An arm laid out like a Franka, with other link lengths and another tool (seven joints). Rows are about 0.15 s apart.
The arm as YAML. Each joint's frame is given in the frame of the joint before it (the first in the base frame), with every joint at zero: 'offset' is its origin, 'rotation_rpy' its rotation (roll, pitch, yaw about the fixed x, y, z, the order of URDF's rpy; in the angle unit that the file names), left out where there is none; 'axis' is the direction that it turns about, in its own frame. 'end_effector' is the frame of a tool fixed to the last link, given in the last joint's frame.
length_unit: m
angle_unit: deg
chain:
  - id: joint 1
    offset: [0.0, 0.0, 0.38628]
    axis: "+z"
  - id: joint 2
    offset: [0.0, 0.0, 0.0]
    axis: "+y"
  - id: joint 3
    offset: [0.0, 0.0, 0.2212]
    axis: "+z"
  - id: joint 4
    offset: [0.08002, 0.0, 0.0]
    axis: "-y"
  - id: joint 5
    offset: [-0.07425, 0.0, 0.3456]
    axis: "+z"
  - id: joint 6
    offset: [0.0, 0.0, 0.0]
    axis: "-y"
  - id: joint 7
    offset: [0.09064, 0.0, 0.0]
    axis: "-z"
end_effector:
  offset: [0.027, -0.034, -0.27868]
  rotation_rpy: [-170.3, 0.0, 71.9]
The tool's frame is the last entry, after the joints.
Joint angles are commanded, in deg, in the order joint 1, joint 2, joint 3, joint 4, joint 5, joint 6, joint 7. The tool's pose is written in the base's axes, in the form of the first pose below.
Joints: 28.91 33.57 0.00 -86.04 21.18 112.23 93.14
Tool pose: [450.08 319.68 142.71 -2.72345 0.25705 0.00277]
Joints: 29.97 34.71 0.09 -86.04 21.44 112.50 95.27
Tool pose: [438.90 328.50 132.74 -2.73789 0.28136 -0.01983]
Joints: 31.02 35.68 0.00 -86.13 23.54 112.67 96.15
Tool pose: [426.22 341.63 125.35 -2.72476 0.31423 -0.03320]
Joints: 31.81 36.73 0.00 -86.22 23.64 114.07 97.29
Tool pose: [422.58 347.66 115.27 -2.73287 0.31486 -0.04948]
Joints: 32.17 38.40 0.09 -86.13 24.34 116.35 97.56
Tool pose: [423.04 353.28 100.81 -2.72718 0.31007 -0.06481]
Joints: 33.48 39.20 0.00 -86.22 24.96 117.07 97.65
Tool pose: [413.98 362.90 93.25 -2.72610 0.31666 -0.05479]
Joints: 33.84 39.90 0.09 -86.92 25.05 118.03 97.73
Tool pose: [408.15 363.23 82.61 -2.73400 0.32325 -0.05772]
